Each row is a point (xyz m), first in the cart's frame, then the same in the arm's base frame.
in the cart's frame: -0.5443 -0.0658 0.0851
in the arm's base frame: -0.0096 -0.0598 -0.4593
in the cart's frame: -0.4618 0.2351 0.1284
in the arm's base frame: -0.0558 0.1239 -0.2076
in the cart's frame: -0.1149 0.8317 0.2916
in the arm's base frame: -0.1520 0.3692 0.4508
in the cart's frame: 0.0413 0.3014 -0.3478
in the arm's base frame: 0.5593 0.0629 0.1121
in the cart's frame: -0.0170 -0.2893 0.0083
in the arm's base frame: 0.2804 -0.4878 -0.2012
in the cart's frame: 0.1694 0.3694 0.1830
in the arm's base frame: 0.1076 -0.1133 0.3724
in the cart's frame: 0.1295 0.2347 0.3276
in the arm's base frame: -0.0242 -0.2446 0.2949
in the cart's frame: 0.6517 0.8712 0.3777
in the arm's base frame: 0.0431 -0.0236 1.0867
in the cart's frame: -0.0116 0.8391 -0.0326
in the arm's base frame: 0.1841 0.4216 0.4612
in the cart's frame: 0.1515 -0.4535 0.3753
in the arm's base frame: 0.0227 -0.8194 -0.0843
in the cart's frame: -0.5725 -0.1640 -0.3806
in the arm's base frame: 0.4220 0.0204 -0.6453
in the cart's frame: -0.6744 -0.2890 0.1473
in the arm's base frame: -0.0876 -0.1894 -0.6777
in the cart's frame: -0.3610 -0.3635 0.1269
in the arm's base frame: 0.0545 -0.4051 -0.4841
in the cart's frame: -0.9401 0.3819 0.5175
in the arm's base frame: -0.6071 0.3689 -0.4019
